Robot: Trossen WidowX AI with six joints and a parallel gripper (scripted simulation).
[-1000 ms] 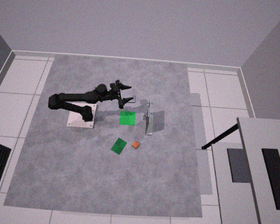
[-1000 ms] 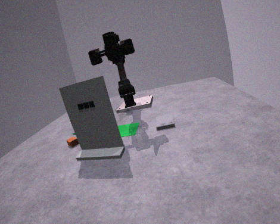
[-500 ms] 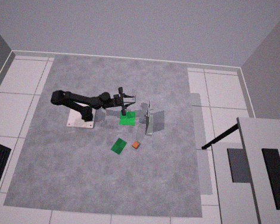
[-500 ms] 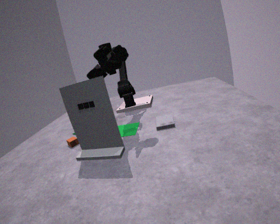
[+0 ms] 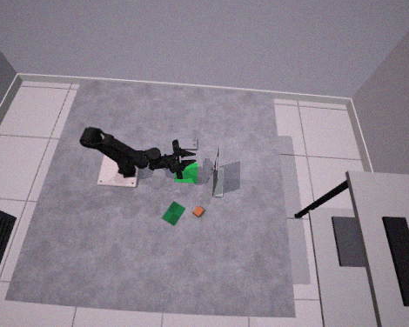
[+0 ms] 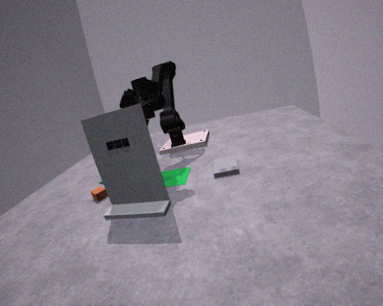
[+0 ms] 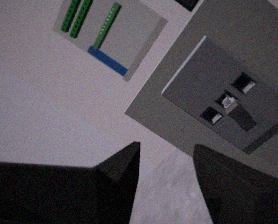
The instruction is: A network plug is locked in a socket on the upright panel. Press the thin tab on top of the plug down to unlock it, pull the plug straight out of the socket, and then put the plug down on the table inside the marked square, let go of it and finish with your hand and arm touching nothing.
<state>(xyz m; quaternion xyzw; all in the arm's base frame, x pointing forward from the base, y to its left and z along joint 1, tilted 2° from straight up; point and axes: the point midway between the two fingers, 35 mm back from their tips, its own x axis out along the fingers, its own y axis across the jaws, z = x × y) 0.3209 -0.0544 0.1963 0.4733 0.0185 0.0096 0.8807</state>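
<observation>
Right now my gripper tip is 90 mm short of the grey network plug, 40 mm to the left of it and 50 mm above it. From my gripper tip the other things lie so: bright green marked square (40 mm behind, 30 mm to the left, 220 mm below); then upright grey panel (110 mm ahead, 50 mm to the right, 110 mm below); then orange block (10 mm behind, 200 mm to the right, 210 mm below).
</observation>
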